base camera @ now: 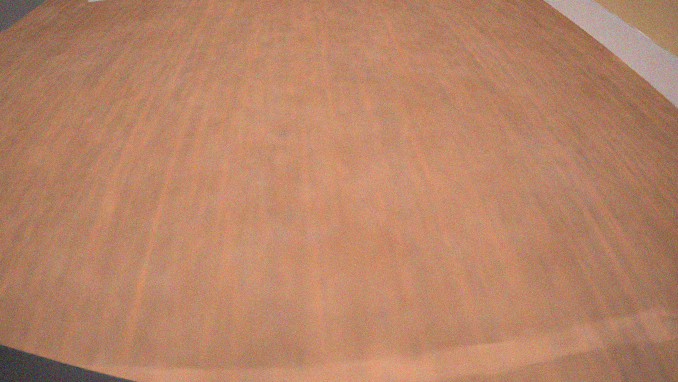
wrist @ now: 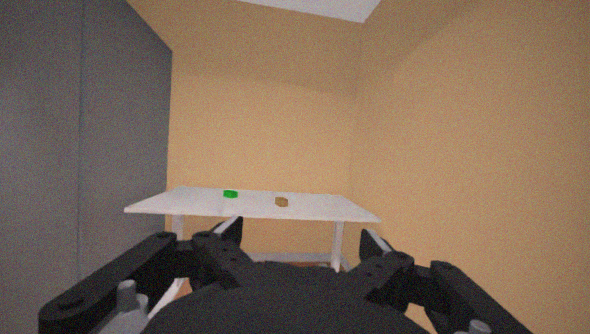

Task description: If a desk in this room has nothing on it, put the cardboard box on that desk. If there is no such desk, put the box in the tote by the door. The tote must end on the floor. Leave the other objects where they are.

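Places are measured from the arm's base along level axes (x ahead, y left, z up), in centimetres.
Pixels of known places: gripper, fingertip midpoint: [wrist: 300, 235].
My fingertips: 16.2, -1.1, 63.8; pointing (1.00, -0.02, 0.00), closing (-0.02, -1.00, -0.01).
Ahead of a thing's pixels: the offset from my fingertips to its top centre, as dx, dy, dz. Level surfaces: height alone.
A white desk @[dz -31.5] [wrist: 320, 209] stands ahead against the far wall in the wrist view. A small green block @[+146.2, +52.8, -26.9] [wrist: 230, 194] lies on its top, left of the middle. A small brown box-shaped thing @[+134.1, +11.9, -26.4] [wrist: 281, 202] lies on the same top, to the right of the green block; it is too small to tell whether it is the cardboard box. My gripper [wrist: 300, 235] is open, with nothing between its fingers, and it is apart from the desk. The tote and the door do not show in either view.
A grey panelled partition [wrist: 122, 125] runs along the left in the wrist view. A tan wall [wrist: 475, 150] stands on the right. In the base camera view the wooden floor @[dz -103.4] [base camera: 325, 175] stretches ahead, with a white baseboard [base camera: 620, 45] at the upper right.
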